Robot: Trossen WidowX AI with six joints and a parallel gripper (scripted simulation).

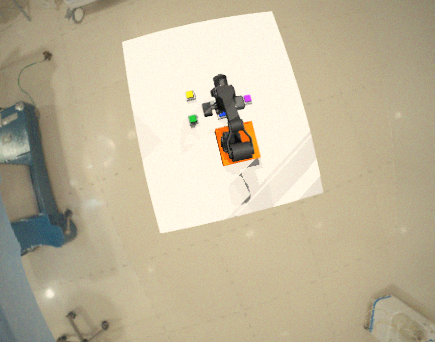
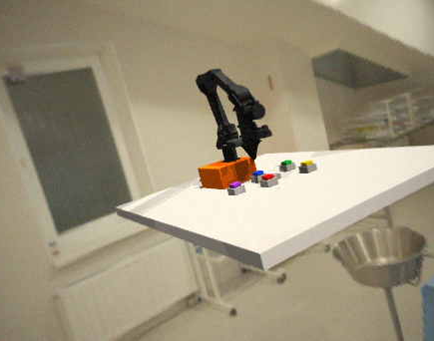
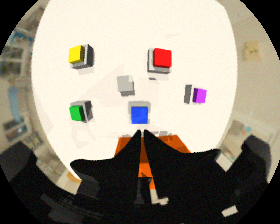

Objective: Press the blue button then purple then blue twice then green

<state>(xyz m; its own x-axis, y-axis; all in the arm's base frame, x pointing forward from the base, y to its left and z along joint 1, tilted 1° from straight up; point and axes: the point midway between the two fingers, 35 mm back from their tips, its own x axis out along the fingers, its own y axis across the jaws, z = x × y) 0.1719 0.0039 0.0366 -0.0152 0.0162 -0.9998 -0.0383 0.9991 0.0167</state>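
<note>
My gripper tip is 6 cm above the blue button. The rest, counted from my gripper tip: small grey block (6 cm ahead, 3 cm to the left, 8 cm below); green button (15 cm to the left, 6 cm below); red button (12 cm ahead, 4 cm to the right, 6 cm below).
</note>
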